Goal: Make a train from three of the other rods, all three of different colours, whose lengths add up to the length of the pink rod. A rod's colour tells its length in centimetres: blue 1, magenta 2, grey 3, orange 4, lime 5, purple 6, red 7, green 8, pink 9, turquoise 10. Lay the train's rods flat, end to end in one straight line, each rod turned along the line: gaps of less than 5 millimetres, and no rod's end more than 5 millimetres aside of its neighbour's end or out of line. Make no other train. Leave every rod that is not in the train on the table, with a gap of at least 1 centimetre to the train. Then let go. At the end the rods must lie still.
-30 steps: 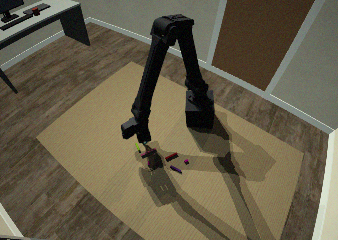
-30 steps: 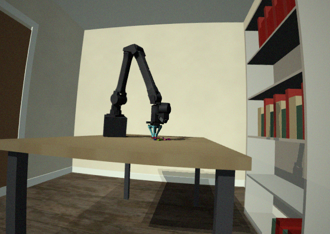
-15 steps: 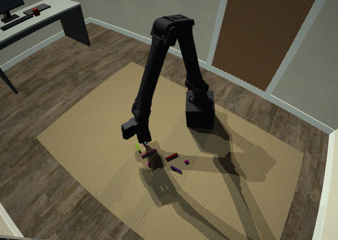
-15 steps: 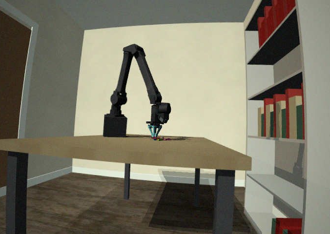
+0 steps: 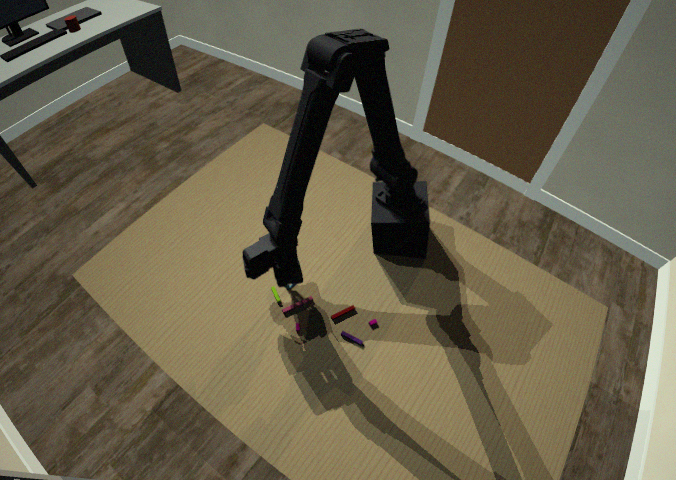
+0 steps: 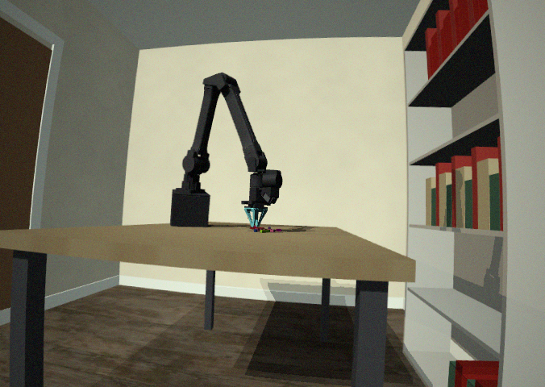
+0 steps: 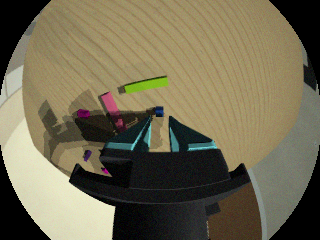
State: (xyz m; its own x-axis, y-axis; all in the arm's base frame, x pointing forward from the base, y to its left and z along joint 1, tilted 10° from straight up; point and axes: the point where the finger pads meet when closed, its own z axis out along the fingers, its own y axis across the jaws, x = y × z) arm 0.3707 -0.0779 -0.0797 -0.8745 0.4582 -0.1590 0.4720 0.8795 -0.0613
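Right now my hand is 2 cm above the blue rod. Round my hand: red rod 16 cm to the left, 6 cm behind, 2 cm below; then pink rod 6 cm to the left, 2 cm below, 2 cm ahead; then lime rod 4 cm ahead, 2 cm below, 1 cm to the right.
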